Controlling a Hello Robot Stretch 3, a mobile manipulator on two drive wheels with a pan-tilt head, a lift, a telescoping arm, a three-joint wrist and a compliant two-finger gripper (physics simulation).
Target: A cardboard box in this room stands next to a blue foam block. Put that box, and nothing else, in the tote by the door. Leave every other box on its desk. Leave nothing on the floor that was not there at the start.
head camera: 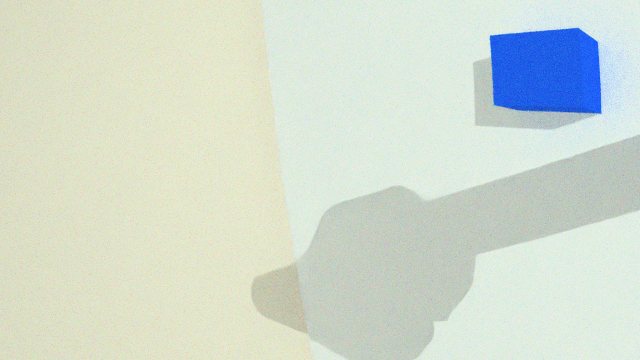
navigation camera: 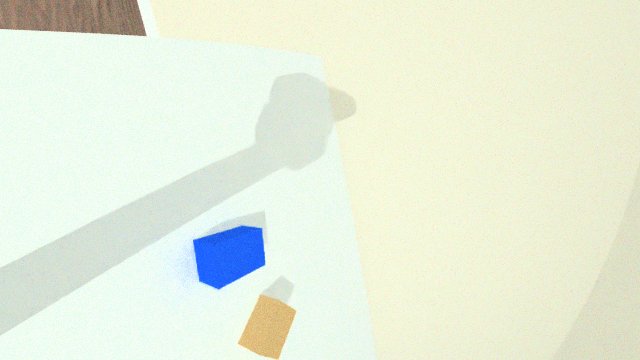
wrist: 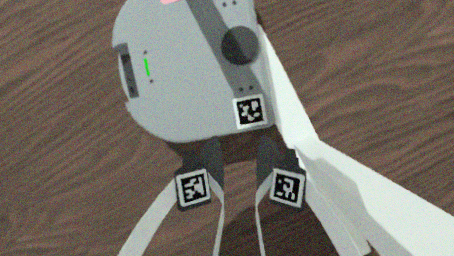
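Note:
The blue foam block sits on a white desk top; it also shows in the navigation view. A tan cardboard box stands on the same desk just beside the block, near the desk's edge, and is out of the head view. My gripper appears only in the wrist view, pointing down over the wood floor, with its two fingers apart and nothing between them. The shadow of my arm and gripper lies across the desk.
The desk's edge runs beside a plain cream surface. Brown wood floor shows at the far corner. In the wrist view my grey base sits against a white desk edge.

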